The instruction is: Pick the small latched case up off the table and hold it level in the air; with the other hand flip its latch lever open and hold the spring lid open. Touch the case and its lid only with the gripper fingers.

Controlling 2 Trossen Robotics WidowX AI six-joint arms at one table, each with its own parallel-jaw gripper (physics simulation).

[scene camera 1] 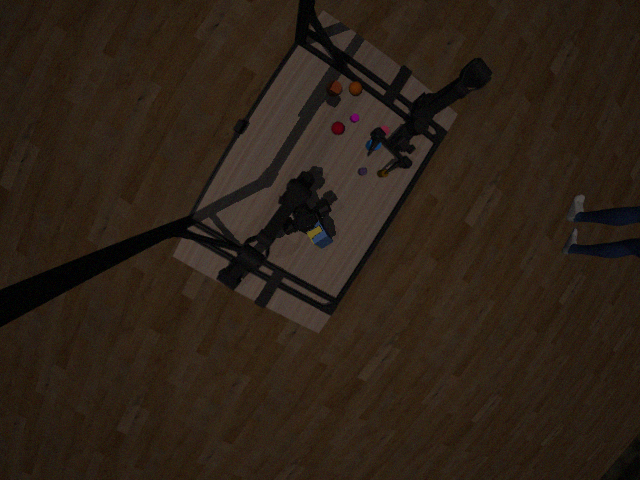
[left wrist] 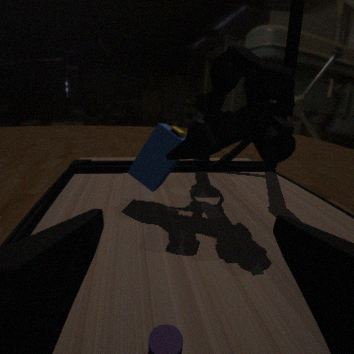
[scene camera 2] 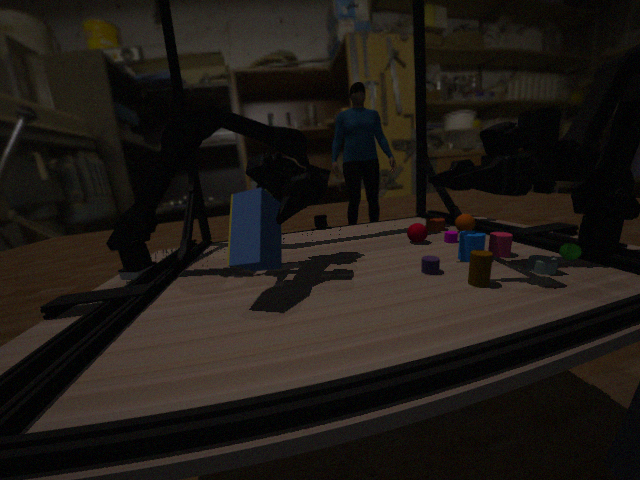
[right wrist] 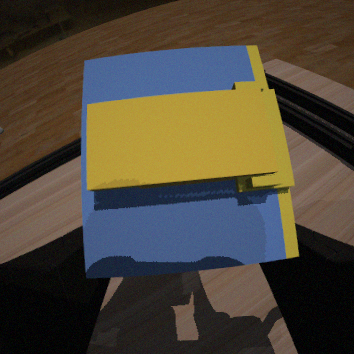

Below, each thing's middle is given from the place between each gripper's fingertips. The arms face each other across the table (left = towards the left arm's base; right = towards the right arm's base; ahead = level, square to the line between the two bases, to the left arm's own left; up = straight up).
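With my right hand I am 3 cm short of the blue case (scene camera 2: 254, 244). The brown cylinder (scene camera 2: 480, 260) is 37 cm to the left of my right hand, 3 cm ahead of it and 9 cm below it. Going by its middle, the blue case is nearer to my right hand than to my left gripper.
From my left hand, the blue case is 33 cm to the right, 7 cm ahead and 6 cm below. As for the brown cylinder, my left gripper is 4 cm to the right of it, 7 cm short of it and 15 cm above it, and going by its middle the cylinder is nearer to my left gripper than to my right hand.
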